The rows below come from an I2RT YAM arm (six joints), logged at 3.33 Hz.
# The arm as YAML. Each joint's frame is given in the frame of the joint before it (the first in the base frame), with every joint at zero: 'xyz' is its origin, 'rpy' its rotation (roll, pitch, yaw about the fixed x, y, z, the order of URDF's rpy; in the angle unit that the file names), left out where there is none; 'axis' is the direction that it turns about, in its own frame. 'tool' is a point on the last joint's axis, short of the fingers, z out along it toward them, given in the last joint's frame.
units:
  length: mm
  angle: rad
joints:
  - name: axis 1
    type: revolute
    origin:
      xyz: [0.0, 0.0, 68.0]
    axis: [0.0, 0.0, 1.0]
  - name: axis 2
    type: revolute
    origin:
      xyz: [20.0, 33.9, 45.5]
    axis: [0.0, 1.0, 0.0]
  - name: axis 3
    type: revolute
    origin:
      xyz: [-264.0, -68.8, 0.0]
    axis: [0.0, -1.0, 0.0]
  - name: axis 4
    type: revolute
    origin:
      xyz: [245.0, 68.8, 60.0]
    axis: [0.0, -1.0, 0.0]
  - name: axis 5
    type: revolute
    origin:
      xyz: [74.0, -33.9, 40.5]
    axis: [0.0, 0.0, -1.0]
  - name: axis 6
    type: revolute
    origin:
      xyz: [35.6, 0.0, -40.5]
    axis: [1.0, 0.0, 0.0]
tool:
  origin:
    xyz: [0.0, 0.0, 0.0]
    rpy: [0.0, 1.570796, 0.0]
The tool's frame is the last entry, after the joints.
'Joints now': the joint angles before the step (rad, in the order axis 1, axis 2, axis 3, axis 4, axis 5, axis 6). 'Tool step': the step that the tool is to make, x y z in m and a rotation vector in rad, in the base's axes. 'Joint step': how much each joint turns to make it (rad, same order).
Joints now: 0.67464 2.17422 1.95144 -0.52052 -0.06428 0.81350
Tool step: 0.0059 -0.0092 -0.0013 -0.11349 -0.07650 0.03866
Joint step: -0.01800 0.00011 0.00005 -0.01521 0.05183 -0.13852
